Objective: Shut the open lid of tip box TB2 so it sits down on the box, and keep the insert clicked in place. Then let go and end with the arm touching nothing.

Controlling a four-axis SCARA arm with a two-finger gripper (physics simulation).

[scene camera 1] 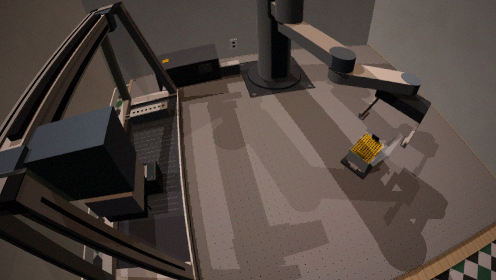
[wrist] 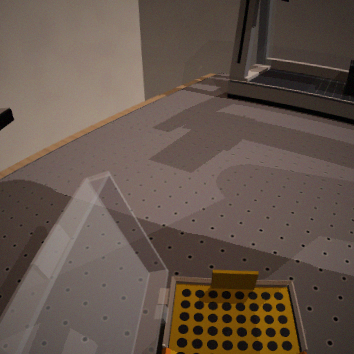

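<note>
My gripper [scene camera 1: 382, 130] is there for me to see. I can see a clear lid too, and it shows at [wrist: 96, 275].
</note>
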